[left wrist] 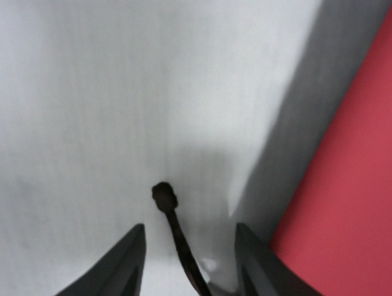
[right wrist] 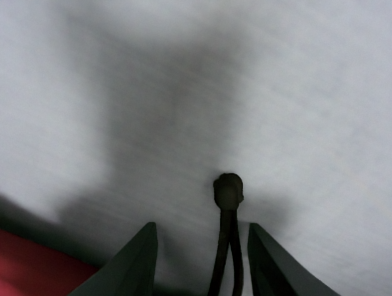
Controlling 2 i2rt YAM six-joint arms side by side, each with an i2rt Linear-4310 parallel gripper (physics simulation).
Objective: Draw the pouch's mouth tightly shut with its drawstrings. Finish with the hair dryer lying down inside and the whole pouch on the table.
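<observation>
The red pouch (left wrist: 345,200) (right wrist: 37,262) shows in part, at the right of the left wrist view and at the lower left of the right wrist view. A dark drawstring end with a knob (left wrist: 165,198) lies between the spread fingers of my left gripper (left wrist: 190,234), which is open and not pinching it. Another dark knobbed drawstring end (right wrist: 228,193), with two strands side by side, runs between the fingers of my right gripper (right wrist: 202,234), which is open too, the cord closer to its right finger. The hair dryer and the pouch's mouth do not show.
The pale grey table top (left wrist: 75,100) (right wrist: 325,100) lies below both grippers. Dark shadows fall on it beside the pouch and around the cord ends.
</observation>
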